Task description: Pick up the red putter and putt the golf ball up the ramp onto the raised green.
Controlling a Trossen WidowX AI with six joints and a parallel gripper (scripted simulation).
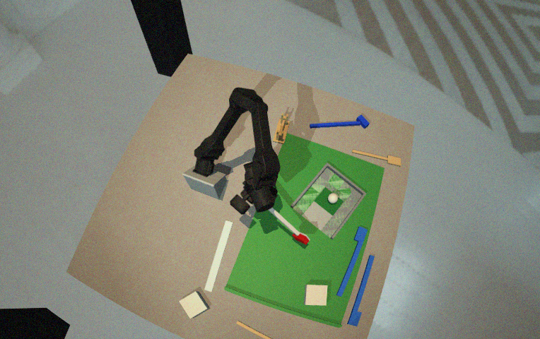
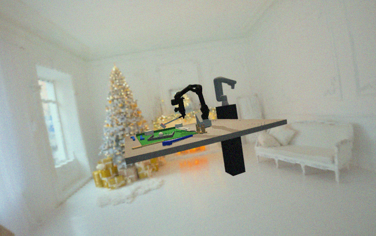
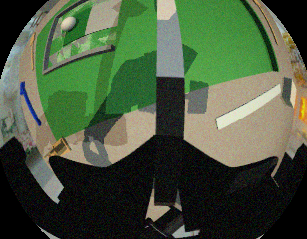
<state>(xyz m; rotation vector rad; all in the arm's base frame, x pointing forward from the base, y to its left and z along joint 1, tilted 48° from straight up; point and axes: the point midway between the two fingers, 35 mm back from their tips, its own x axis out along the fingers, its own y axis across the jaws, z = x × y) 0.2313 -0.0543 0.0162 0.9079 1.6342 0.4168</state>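
My gripper tip is 110 mm short of the red putter, 40 mm to the left of it and 10 mm above it. Round my gripper tip: cream bar (250 mm to the right, 120 mm below, 60 mm behind); then white golf ball (290 mm ahead, 140 mm to the left, 100 mm below); then green mat (250 mm ahead, 120 mm below).
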